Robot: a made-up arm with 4 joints.
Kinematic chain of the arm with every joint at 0, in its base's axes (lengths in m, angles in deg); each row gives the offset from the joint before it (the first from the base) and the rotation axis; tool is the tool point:
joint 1: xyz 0 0 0.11 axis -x
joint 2: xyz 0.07 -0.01 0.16 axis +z
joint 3: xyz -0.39 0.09 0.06 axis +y
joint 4: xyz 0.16 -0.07 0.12 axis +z
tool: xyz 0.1 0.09 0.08
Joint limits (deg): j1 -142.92..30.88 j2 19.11..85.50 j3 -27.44..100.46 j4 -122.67..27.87
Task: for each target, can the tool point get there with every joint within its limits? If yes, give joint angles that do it. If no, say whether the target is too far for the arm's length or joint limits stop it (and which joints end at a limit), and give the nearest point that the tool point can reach.
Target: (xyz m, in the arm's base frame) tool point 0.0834 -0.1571 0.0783
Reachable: yes | joints -25.56 63.07 72.56 -88.64
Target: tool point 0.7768 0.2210 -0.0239
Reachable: no: joint limits stop it (at a limit: joint 1, joint 2, joint 4) | nearest point 0.1651 0.1842 -0.0415 | short by 0.613 m
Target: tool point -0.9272 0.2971 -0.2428
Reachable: no: too far | nearest point -0.1796 0.0794 0.0157 | short by 0.820 m
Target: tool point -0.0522 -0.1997 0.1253
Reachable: yes | joints -92.98 44.01 41.37 0.34
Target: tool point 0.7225 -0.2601 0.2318
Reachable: no: joint limits stop it (at a limit: joint 2, joint 4) | nearest point 0.1729 -0.2560 0.2299 | short by 0.550 m
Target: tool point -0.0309 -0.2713 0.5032
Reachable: yes | joints -22.62 47.25 -9.82 -44.74
